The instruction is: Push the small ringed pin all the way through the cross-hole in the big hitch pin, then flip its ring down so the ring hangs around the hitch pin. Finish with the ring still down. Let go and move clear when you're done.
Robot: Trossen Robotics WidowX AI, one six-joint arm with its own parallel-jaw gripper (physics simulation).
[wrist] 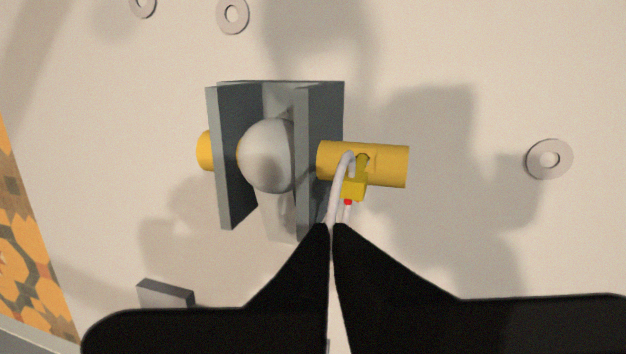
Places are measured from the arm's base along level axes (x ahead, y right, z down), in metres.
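Where they show: gripper, fingertip midpoint: [328, 234].
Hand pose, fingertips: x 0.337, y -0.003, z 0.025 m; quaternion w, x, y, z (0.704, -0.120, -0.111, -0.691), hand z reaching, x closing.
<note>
Each offset is from my fingertips to the top centre of the thing. "spot": to the spot under its first point.
The big yellow hitch pin @[dx -0.001, dy -0.018, dz +0.071 m] [390, 166] lies crosswise through the grey bracket, its end sticking out on the right. The small ringed pin @[spot: dx -0.005, dy -0.004, dz +0.034 m] [354, 189] has a yellow block head just below the cross-hole, and its shank reaches into the hole @[spot: dx -0.009, dy -0.003, dz +0.068 m] [363, 159]. How deep the shank goes is hidden. Its pale wire ring @[spot: dx -0.016, dy -0.002, dz +0.001 m] [336, 192] runs from the head's area down toward the fingertips, with a red spot near the head. My gripper [328, 234] is shut on the ring, below the hitch pin in the view.
The grey bracket @[dx +0.011, dy +0.045, dz +0.057 m] [301, 165] has two upright plates around a pale ball @[dx -0.003, dy +0.056, dz +0.059 m] [267, 155]. Flat washers @[dx +0.006, dy -0.127, dz +0.149 m] [534, 167] @[dx -0.101, dy +0.117, dz +0.149 m] [220, 17] @[spot: dx -0.115, dy +0.219, dz +0.149 m] [132, 6] lie on the pale surface. A grey block @[dx +0.237, dy +0.161, dz +0.134 m] [165, 295] is at lower left, near a patterned orange strip [22, 270].
</note>
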